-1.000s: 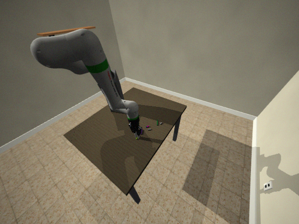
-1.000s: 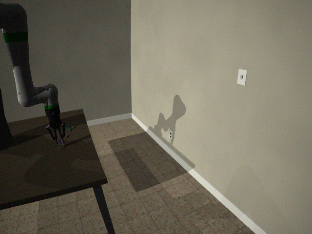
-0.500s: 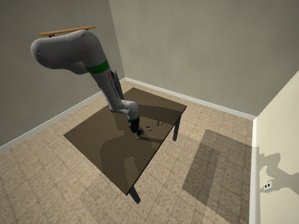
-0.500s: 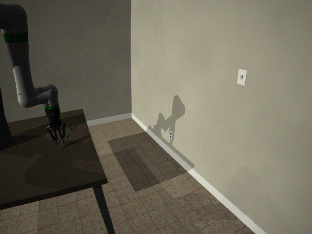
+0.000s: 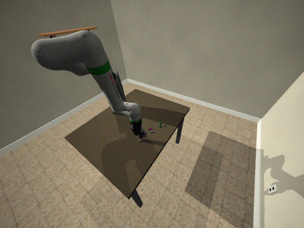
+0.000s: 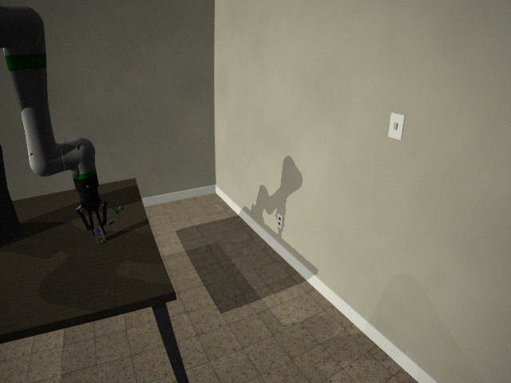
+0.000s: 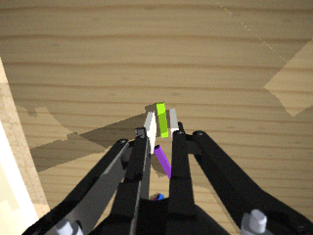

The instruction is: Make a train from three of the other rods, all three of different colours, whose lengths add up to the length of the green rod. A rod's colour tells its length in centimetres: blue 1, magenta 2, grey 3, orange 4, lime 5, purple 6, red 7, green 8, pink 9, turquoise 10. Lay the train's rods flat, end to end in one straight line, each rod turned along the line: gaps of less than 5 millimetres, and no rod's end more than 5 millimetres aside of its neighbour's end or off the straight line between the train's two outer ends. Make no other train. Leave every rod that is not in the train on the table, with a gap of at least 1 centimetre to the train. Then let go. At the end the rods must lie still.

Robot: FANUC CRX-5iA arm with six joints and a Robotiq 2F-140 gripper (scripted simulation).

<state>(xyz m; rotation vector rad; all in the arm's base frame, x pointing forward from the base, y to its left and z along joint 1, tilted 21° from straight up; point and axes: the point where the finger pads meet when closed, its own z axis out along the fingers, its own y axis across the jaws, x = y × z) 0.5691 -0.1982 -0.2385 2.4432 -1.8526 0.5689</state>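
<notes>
Now: hand 3 cm above the lime rod. Round my hand: magenta rod 17 cm to the left, 3 cm below; then blue rod 15 cm to the left, 3 cm below, 1 cm behind; then purple rod 7 cm to the left, 3 cm below, 1 cm behind.
</notes>
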